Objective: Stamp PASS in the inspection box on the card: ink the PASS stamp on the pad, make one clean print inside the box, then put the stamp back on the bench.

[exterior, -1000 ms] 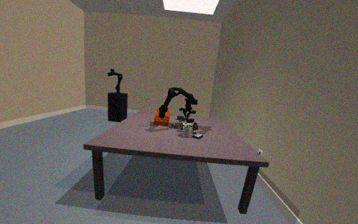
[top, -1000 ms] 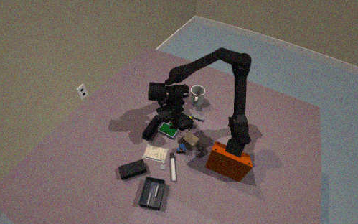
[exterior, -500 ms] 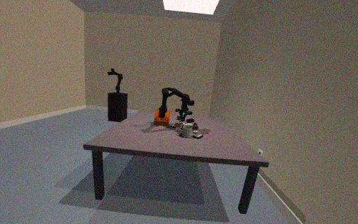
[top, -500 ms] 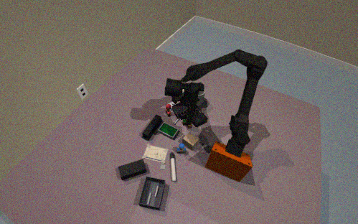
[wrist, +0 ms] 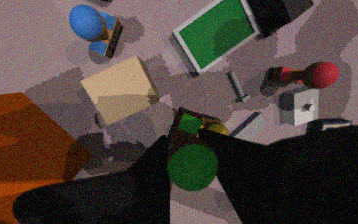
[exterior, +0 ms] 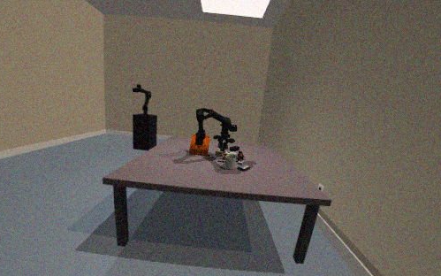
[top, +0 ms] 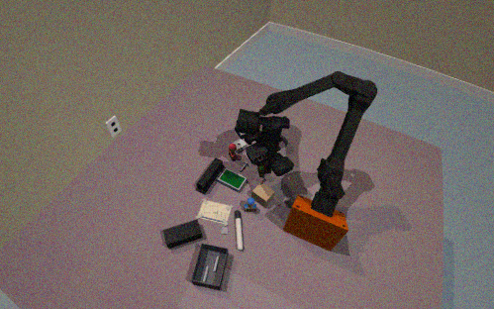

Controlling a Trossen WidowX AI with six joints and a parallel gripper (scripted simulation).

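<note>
Right now the yellow-knobbed stamp is 3 cm ahead of my gripper tip, 4 cm to the right of it and 7 cm below it. Also, from my gripper tip: tan box 3 cm behind, 6 cm to the left, 7 cm below; then green stamp right at my gripper tip; then bolt 9 cm ahead, 3 cm to the right, 8 cm below.
</note>
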